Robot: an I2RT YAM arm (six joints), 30 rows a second.
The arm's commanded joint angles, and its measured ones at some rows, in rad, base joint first. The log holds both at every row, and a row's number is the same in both.
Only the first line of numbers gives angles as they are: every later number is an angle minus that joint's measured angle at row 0.
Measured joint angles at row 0:
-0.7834 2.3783 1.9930 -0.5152 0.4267 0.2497
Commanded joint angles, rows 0 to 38:
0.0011 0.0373 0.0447 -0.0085 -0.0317 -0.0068
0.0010 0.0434 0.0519 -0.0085 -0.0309 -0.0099
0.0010 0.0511 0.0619 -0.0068 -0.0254 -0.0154
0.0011 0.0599 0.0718 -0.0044 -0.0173 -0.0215
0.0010 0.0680 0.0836 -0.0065 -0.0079 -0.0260
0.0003 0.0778 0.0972 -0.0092 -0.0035 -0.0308
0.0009 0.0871 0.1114 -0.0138 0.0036 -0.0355
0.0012 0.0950 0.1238 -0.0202 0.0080 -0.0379
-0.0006 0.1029 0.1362 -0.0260 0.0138 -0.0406
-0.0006 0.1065 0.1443 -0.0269 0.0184 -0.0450
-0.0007 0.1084 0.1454 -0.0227 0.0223 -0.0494
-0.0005 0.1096 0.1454 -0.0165 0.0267 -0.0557
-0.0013 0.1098 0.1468 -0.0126 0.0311 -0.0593
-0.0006 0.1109 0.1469 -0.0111 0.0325 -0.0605
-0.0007 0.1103 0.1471 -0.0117 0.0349 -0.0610
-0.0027 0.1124 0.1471 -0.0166 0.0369 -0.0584
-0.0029 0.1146 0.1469 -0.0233 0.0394 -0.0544
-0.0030 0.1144 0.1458 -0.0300 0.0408 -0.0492
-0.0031 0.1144 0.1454 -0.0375 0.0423 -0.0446
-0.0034 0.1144 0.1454 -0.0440 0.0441 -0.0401
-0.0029 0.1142 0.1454 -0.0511 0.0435 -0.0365
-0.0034 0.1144 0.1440 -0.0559 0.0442 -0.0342
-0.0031 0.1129 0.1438 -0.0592 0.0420 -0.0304
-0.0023 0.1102 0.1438 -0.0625 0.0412 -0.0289
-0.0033 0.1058 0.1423 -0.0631 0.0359 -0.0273
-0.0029 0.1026 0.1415 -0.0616 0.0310 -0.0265
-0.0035 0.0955 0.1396 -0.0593 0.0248 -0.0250
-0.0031 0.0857 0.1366 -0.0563 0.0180 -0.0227
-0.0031 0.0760 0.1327 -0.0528 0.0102 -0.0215
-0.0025 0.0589 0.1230 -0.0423 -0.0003 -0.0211
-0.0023 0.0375 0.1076 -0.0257 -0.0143 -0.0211
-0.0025 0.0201 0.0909 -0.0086 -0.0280 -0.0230
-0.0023 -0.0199 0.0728 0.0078 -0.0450 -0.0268
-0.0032 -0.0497 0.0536 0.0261 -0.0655 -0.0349
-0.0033 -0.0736 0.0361 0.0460 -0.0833 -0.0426
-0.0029 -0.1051 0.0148 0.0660 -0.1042 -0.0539
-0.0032 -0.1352 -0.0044 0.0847 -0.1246 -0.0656
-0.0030 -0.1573 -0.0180 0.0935 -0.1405 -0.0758
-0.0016 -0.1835 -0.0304 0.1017 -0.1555 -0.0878
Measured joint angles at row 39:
-0.0015 -0.0545 -0.0160 0.0073 -0.0900 -0.0557
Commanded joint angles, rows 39 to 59:
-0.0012 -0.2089 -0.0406 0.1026 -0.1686 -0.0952
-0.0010 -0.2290 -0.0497 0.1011 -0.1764 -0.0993
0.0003 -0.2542 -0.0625 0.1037 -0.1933 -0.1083
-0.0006 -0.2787 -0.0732 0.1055 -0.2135 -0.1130
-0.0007 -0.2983 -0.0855 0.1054 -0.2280 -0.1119
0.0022 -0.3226 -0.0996 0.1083 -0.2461 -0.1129
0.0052 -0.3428 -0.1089 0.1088 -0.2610 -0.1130
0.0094 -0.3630 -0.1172 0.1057 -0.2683 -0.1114
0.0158 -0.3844 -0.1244 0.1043 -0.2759 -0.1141
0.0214 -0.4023 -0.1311 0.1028 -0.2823 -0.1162
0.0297 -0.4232 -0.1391 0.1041 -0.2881 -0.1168
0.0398 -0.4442 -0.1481 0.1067 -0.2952 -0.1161
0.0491 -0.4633 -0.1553 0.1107 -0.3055 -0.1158
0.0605 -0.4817 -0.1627 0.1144 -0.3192 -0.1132
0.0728 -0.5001 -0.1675 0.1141 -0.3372 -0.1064
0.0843 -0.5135 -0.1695 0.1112 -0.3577 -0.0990
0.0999 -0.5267 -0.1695 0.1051 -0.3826 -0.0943
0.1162 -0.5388 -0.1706 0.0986 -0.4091 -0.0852
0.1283 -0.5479 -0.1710 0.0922 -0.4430 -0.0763
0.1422 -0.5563 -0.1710 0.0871 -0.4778 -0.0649
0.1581 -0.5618 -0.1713 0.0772 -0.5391 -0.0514
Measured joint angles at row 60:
0.1210 -0.5066 -0.1652 0.0736 -0.3994 -0.0878
